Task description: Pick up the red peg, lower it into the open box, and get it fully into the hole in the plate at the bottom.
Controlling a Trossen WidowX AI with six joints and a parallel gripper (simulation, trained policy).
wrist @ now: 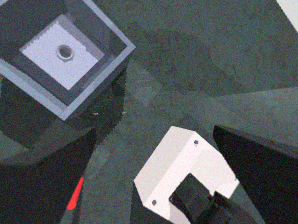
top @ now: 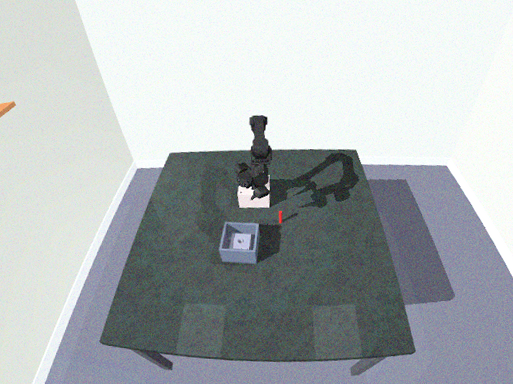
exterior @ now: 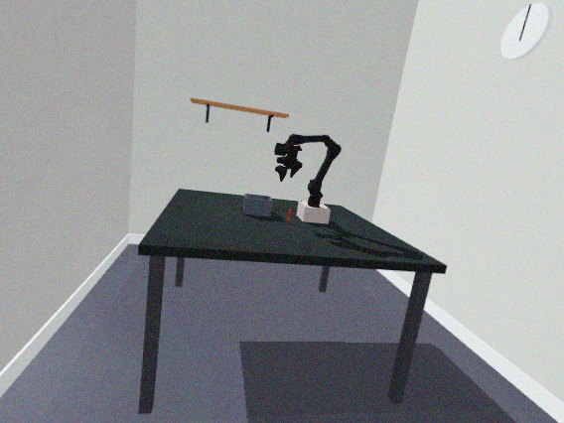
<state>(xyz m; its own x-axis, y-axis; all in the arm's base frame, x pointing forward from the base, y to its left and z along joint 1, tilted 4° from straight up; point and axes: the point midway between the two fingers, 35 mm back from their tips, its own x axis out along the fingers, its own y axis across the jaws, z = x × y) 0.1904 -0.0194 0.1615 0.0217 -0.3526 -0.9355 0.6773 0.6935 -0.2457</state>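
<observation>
The red peg lies 3 cm behind my gripper tip, 16 cm to the left of it and 19 cm below it. From my gripper tip the other things lie so: grey box: 15 cm ahead, 1 cm to the right, 20 cm below.
</observation>
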